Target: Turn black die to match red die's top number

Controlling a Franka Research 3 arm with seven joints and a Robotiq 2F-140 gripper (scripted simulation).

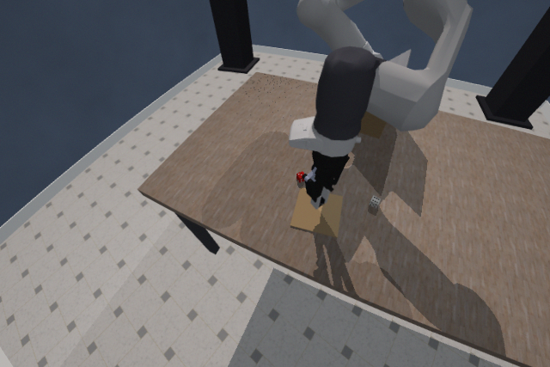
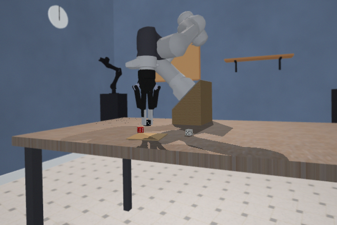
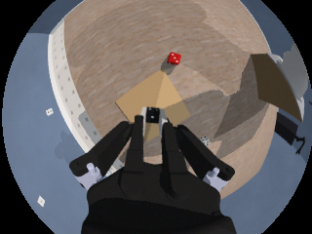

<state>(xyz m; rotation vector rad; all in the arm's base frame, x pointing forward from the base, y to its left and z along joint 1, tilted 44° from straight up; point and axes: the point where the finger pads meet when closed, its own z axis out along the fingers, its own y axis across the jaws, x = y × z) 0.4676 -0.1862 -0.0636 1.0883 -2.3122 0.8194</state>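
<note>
Right now the tan mat is 8 cm below my hand. The rest, counted from my hand: black die (2 cm below); then white die (17 cm to the left, 8 cm behind, 7 cm below); then red die (10 cm behind, 8 cm to the right, 7 cm below).
</note>
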